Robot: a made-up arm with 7 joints. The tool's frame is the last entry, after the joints. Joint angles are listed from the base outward.
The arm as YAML. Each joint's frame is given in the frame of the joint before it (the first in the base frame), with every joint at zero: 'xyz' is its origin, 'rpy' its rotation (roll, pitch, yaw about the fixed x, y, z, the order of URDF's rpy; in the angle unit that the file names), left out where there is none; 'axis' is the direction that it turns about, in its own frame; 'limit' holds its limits. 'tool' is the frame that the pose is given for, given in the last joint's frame.
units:
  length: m
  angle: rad
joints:
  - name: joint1
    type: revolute
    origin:
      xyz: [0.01, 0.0, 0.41]
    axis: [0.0, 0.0, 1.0]
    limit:
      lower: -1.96
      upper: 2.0
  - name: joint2
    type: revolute
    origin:
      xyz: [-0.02, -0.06, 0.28]
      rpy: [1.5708, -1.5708, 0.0]
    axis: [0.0, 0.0, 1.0]
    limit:
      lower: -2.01
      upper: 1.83
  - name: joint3
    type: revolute
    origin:
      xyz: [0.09, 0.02, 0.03]
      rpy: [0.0, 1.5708, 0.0]
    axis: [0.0, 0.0, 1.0]
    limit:
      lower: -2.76
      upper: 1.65
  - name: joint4
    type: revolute
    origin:
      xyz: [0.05, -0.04, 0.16]
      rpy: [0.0, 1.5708, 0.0]
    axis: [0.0, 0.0, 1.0]
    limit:
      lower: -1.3
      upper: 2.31
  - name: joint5
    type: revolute
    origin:
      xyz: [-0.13, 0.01, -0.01]
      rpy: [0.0, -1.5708, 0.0]
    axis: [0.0, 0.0, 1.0]
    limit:
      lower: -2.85
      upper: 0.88
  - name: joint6
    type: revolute
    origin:
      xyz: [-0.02, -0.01, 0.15]
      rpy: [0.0, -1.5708, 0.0]
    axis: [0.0, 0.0, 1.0]
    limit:
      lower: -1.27
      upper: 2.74
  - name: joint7
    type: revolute
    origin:
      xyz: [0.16, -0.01, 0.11]
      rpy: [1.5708, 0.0, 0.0]
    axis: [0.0, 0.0, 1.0]
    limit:
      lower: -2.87
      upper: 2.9
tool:
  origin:
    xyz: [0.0, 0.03, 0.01]
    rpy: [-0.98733, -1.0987, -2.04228]
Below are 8 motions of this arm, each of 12 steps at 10 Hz.
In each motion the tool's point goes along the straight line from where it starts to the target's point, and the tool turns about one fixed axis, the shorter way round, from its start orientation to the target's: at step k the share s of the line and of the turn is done. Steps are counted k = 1, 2, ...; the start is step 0. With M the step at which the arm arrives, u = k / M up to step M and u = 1 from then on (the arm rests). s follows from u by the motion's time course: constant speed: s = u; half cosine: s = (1 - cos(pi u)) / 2; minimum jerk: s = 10 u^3 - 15 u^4 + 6 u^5.
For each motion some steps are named. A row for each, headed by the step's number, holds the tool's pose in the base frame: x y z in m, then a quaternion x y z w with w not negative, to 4 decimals.
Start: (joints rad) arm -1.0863 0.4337 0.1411 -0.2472 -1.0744 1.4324 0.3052
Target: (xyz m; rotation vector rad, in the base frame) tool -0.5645 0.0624 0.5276 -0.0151 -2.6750 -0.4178
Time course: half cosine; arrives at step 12
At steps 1, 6, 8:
1: -0.2569 0.4035 1.0267 -0.5395 -0.5561 -0.4556 0.4384
6: -0.4080 0.2359 0.7815 -0.3001 -0.8206 -0.3312 0.3563
8: -0.4863 0.1491 0.6545 -0.1559 -0.9111 -0.2459 0.2917

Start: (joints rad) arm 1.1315 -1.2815 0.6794 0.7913 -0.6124 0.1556 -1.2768
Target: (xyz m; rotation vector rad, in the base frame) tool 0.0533 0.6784 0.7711 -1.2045 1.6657 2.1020
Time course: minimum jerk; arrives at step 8
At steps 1, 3, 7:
1: 0.2496 0.6307 0.6188 0.7088 -0.3377 -0.6113 0.0996
3: 0.1979 0.6433 0.6589 0.6407 -0.4055 -0.6502 0.0471
7: 0.0565 0.6776 0.7686 -0.4133 0.5608 0.7108 0.0974

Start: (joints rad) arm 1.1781 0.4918 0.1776 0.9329 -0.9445 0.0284 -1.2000
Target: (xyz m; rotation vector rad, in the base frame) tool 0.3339 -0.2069 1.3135 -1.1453 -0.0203 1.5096
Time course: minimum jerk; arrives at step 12
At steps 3, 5, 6, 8, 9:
3: 0.1126 -0.0643 1.3847 -0.6827 0.1501 0.2725 0.6611
5: 0.1726 -0.1030 1.3654 -0.6435 0.1088 0.3832 0.6536
6: 0.2105 -0.1274 1.3532 -0.6136 0.0818 0.4501 0.6436
8: 0.2821 -0.1735 1.3302 -0.5467 0.0296 0.5687 0.6138
9: 0.3084 -0.1904 1.3217 -0.5191 0.0102 0.6092 0.5994

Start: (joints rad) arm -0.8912 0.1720 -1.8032 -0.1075 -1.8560 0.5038 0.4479
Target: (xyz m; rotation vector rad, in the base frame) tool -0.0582 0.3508 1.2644 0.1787 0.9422 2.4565
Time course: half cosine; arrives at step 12
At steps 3, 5, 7, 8, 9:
3: 0.0219 0.0643 1.3409 0.1969 0.1587 0.8869 0.3865
5: 0.0008 0.1395 1.3208 0.1634 0.2095 0.8972 0.3529
7: -0.0234 0.2264 1.2976 0.1237 0.2669 0.9034 0.3118
8: -0.0347 0.2669 1.2868 0.1050 0.2931 0.9043 0.2920
9: -0.0445 0.3016 1.2775 0.0887 0.3152 0.9041 0.2747

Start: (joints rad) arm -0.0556 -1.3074 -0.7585 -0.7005 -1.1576 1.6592 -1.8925
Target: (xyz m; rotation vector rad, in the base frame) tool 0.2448 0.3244 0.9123 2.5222 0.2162 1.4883
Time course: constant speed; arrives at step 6
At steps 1, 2, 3, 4, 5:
1: 0.2913 0.2263 0.9003 0.8109 0.0197 0.5556 0.1825
2: 0.2820 0.2459 0.9027 0.8206 0.0304 0.5459 0.1666
3: 0.2727 0.2655 0.9051 0.8297 0.0412 0.5359 0.1507
4: 0.2634 0.2852 0.9075 0.8384 0.0519 0.5256 0.1346
5: 0.2541 0.3048 0.9099 0.8466 0.0626 0.5150 0.1185

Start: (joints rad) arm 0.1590 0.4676 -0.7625 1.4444 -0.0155 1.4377 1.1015
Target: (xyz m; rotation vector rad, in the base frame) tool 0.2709 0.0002 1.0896 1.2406 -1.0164 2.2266
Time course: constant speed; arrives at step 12
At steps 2, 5, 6, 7, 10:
2: 0.0469 -0.3363 1.1275 0.5608 -0.3762 0.2375 0.6983
5: 0.1141 -0.2354 1.1161 0.5600 -0.3974 0.4375 0.5806
6: 0.1365 -0.2017 1.1123 0.5530 -0.3997 0.4994 0.5339
7: 0.1589 -0.1681 1.1085 0.5426 -0.3996 0.5582 0.4841
10: 0.2261 -0.0671 1.0972 0.4920 -0.3847 0.7132 0.3182

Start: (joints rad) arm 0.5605 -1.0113 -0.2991 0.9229 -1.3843 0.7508 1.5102
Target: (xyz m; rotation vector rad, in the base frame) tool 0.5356 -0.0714 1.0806 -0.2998 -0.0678 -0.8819
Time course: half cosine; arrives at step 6
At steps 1, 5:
1: 0.5850 0.2336 0.8181 -0.0487 0.2331 -0.0897 0.9671
5: 0.5391 -0.0495 1.0618 -0.1384 -0.0132 -0.4031 0.9045

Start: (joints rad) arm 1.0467 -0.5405 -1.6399 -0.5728 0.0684 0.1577 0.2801
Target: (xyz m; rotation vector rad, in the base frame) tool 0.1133 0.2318 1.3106 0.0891 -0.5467 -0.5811
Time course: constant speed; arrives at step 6
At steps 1, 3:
1: 0.0298 0.2208 1.2882 -0.1676 -0.1491 0.0178 0.9744
3: 0.0632 0.2252 1.2971 -0.0845 -0.1997 -0.1047 0.9706

